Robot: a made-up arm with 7 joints.
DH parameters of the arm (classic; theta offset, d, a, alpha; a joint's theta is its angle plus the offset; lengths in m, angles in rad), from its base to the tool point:
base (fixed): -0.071 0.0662 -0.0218 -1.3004
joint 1: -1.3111 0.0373 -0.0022 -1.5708
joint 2: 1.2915 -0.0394 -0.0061 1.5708
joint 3: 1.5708 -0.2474 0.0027 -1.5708
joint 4: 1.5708 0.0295 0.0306 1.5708
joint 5: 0 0.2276 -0.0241 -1.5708
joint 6: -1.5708 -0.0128 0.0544 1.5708
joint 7: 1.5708 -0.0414 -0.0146 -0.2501
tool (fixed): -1.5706 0.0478 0 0
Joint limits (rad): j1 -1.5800..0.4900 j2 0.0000..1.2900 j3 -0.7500..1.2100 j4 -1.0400..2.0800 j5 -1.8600..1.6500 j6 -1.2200..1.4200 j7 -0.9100..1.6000
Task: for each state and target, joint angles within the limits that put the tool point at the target. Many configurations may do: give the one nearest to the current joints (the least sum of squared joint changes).
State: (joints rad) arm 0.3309 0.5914 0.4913 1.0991 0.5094 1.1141 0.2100
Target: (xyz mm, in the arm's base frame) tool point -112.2 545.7 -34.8
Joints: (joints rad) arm 0.1315 1.2703 0.5298 1.3174 0.6943 0.6451 0.6739
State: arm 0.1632 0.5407 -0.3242 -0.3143 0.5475 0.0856 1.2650
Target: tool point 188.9 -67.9 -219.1
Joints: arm -0.2419 0.1720 -0.4882 -0.0198 0.5943 0.1243 1.2997
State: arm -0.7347 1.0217 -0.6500 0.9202 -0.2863 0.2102 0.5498
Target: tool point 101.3 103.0 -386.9
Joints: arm -0.2866 0.4292 -0.7500 0.8116 -0.2571 0.2131 0.5472
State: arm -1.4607 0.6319 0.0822 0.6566 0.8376 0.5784 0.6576
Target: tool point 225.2 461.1 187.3
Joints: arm -1.3444 1.2900 0.4099 0.8104 0.9081 0.6717 0.6822
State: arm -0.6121 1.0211 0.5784 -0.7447 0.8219 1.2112 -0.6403
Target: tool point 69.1 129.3 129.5
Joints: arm -0.4416 0.7228 0.5857 -1.0400 0.3795 0.5222 -0.8169
